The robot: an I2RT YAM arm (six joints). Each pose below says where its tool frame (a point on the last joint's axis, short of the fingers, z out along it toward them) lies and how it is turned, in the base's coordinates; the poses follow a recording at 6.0 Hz.
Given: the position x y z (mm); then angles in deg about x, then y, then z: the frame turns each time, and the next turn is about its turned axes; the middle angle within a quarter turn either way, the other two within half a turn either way.
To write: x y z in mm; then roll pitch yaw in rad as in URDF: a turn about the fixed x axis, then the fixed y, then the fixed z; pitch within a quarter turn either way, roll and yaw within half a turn. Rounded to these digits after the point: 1 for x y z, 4 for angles.
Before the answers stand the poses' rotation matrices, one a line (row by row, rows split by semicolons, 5 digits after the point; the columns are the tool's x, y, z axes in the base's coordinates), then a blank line. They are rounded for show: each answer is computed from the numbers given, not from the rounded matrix.
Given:
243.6 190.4 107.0 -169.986 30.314 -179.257
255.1 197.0 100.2 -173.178 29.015 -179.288
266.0 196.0 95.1 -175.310 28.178 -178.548
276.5 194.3 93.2 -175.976 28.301 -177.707
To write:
-0.86320 0.01119 0.50474; 0.10053 0.98354 0.15011; -0.49475 0.18032 -0.85012
-0.87443 0.01087 0.48504; 0.06995 0.99213 0.10388; -0.48009 0.12476 -0.86830
-0.88120 0.02234 0.47221; 0.06385 0.99535 0.07207; -0.46841 0.09366 -0.87853
-0.87976 0.03523 0.47410; 0.07315 0.99540 0.06179; -0.46975 0.08904 -0.87830

243.6 190.4 107.0 2.9326 0.5175 3.0257
255.1 197.0 100.2 2.9989 0.5008 3.0618
266.0 196.0 95.1 3.0354 0.4875 3.0693
276.5 194.3 93.2 3.0406 0.4890 3.0586

